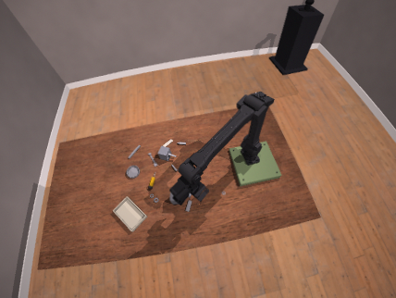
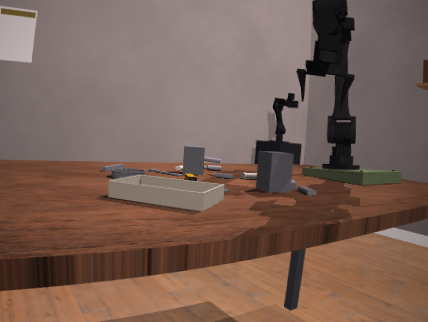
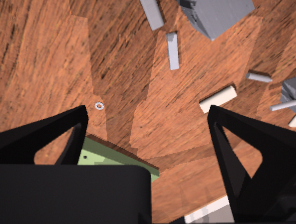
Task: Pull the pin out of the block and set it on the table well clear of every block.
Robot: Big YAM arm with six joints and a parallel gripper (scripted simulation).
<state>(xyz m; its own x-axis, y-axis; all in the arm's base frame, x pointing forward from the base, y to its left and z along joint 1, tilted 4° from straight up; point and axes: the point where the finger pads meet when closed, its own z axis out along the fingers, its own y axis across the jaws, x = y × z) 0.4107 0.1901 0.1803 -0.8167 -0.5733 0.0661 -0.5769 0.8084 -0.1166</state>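
Now: the light grey pin 8 cm ahead of my hand, 33 cm to the right of it and 18 cm below it. Also, from my hand: white cylinder 1 cm behind, 22 cm to the right, 22 cm below; grey block 10 cm ahead, 4 cm to the right, 17 cm below; yellow-handled tool 24 cm ahead, 20 cm to the right, 22 cm below.
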